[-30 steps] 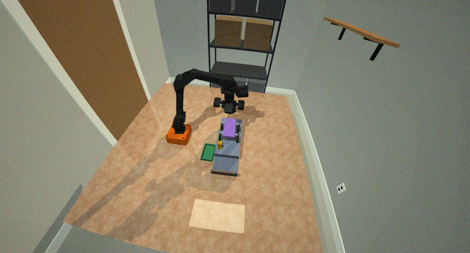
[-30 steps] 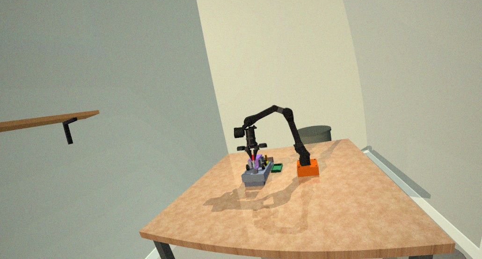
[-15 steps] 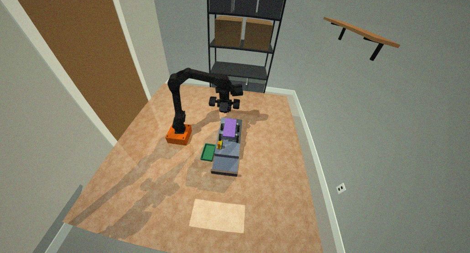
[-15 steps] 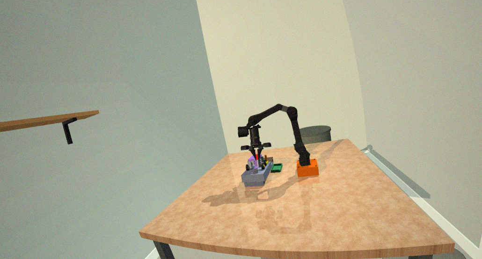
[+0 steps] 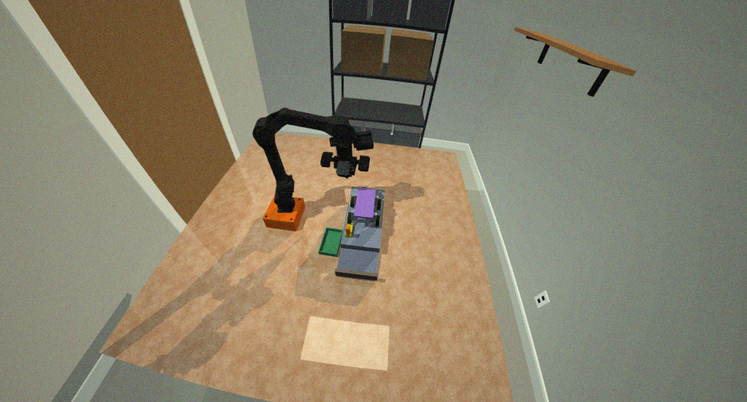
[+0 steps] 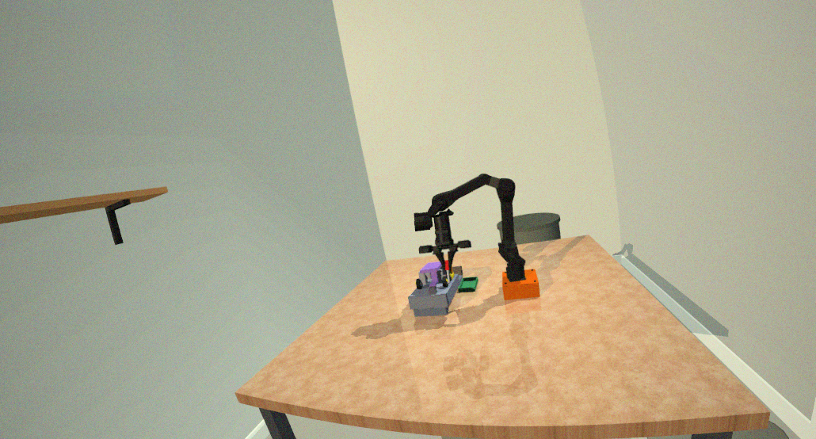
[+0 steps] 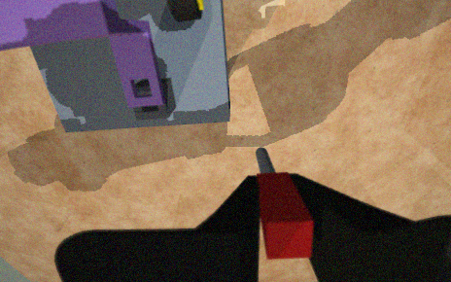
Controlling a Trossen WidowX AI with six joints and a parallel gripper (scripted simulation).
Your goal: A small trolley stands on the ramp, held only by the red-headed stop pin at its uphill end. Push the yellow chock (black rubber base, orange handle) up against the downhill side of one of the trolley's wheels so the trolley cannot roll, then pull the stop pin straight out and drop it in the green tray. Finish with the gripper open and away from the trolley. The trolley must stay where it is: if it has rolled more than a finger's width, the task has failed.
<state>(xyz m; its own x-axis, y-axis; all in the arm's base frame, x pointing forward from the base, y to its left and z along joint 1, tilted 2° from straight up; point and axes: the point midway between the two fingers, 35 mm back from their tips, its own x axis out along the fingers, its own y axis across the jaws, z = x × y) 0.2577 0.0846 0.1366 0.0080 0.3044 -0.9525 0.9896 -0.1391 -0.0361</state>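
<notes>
The green tray lies 23 cm to the right of my gripper tip, 18 cm below it and 6 cm behind it. Round my gripper tip: red-headed stop pin right at my gripper tip; purple trolley 14 cm to the right, 8 cm ahead, 7 cm below; grey ramp 14 cm to the right, 13 cm below, 8 cm ahead.
</notes>
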